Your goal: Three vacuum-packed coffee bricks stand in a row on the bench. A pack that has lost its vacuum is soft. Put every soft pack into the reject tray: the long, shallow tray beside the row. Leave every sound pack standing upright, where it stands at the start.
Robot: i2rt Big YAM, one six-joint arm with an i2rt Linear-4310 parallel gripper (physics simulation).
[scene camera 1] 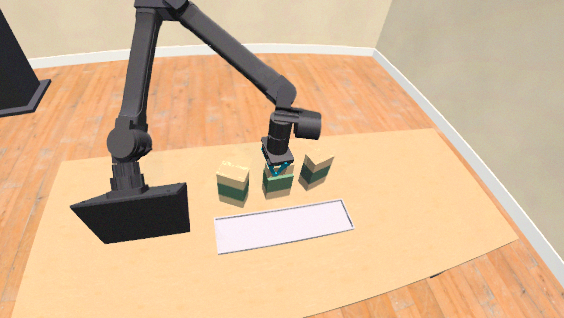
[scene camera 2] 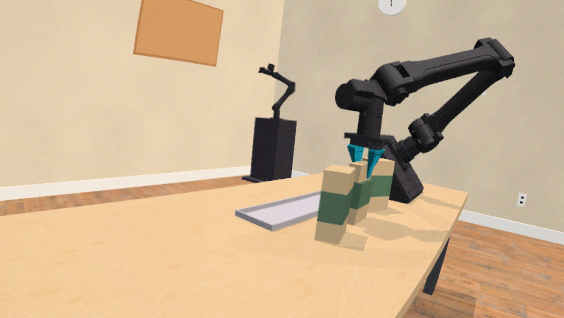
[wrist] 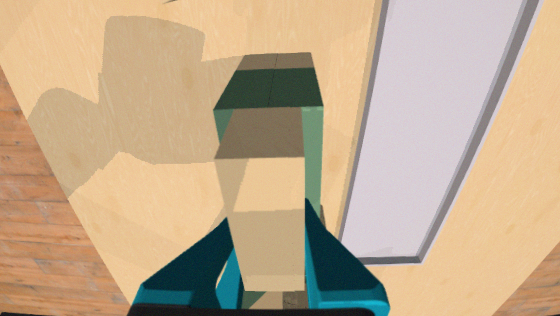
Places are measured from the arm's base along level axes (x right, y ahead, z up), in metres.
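Pixels of known places: gripper, fingertip midpoint: (scene camera 1: 273, 171) (scene camera 2: 361, 176) (wrist: 275, 207); arm's base, origin of the base link: (scene camera 1: 129, 193) (scene camera 2: 397, 156).
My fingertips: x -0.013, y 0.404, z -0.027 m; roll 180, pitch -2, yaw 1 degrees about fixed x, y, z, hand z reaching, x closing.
Ahead of a thing's pixels: the offset from my fingertips to its top centre. "spot": to the spot under its first point. Level surfaces: height alone.
My gripper (scene camera 1: 276, 172) (scene camera 2: 362, 169) (wrist: 275, 207) is shut on the upper part of the middle coffee pack {dz +0.036, dx +0.001, dy +0.016 m} (scene camera 1: 278, 186) (scene camera 2: 358, 196) (wrist: 270, 185). The pack stands upright. In the wrist view its top is pinched in between the teal fingers, narrower than the green band below. The left pack {dz +0.035, dx +0.000, dy -0.122 m} (scene camera 1: 233, 192) (scene camera 2: 382, 186) and the right pack {dz +0.035, dx -0.008, dy +0.150 m} (scene camera 1: 315, 173) (scene camera 2: 334, 207) stand upright on either side, apart from the fingers. A bit of the left pack {spot: dz +0.011, dx +0.009, dy -0.079 m} (wrist: 295, 300) shows at the bottom of the wrist view. The long, shallow reject tray {dz -0.091, dx +0.131, dy +0.009 m} (scene camera 1: 280, 227) (scene camera 2: 255, 225) (wrist: 425, 125) lies beside the row and is empty where visible.
The packs stand on the wooden bench {dz -0.105 m} (scene camera 1: 425, 200) (scene camera 2: 150, 260). The arm's black base (scene camera 1: 145, 215) (scene camera 2: 406, 185) stands on the bench beyond the left pack. The two outer packs stand close to the gripper on both sides.
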